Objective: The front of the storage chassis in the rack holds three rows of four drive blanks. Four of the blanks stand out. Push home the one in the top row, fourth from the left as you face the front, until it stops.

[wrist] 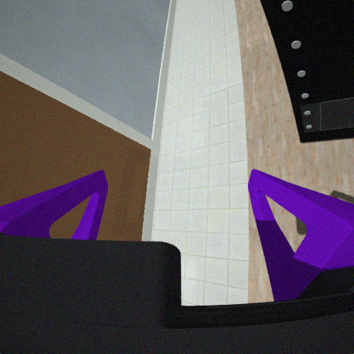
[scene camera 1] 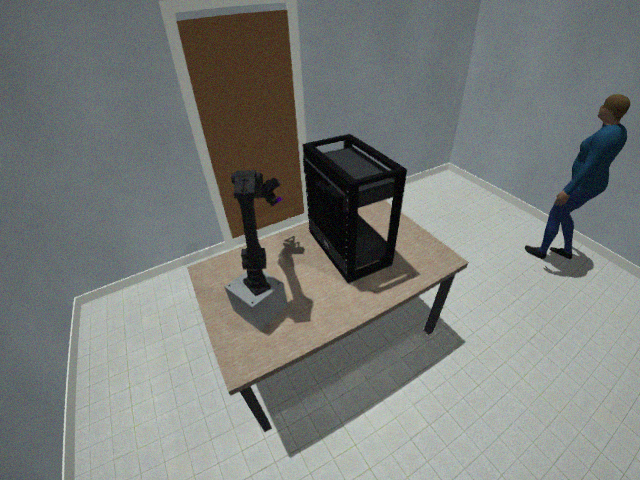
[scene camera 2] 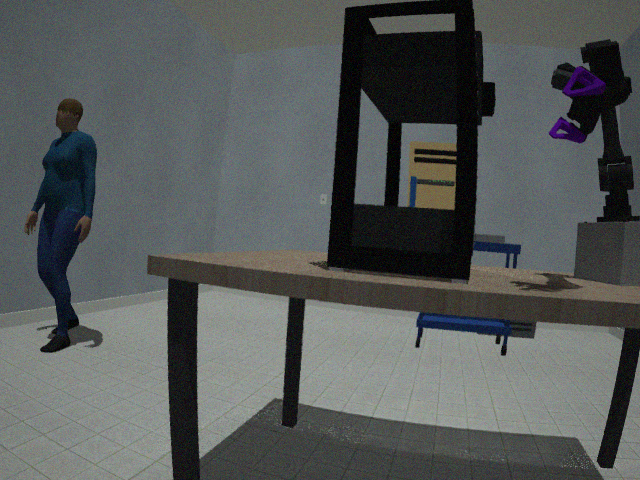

A black rack shows in the wrist view, in scene camera 1 and in scene camera 2 (418, 77). The same spot on the black rack: (wrist: 307, 45) is (scene camera 1: 308, 202).
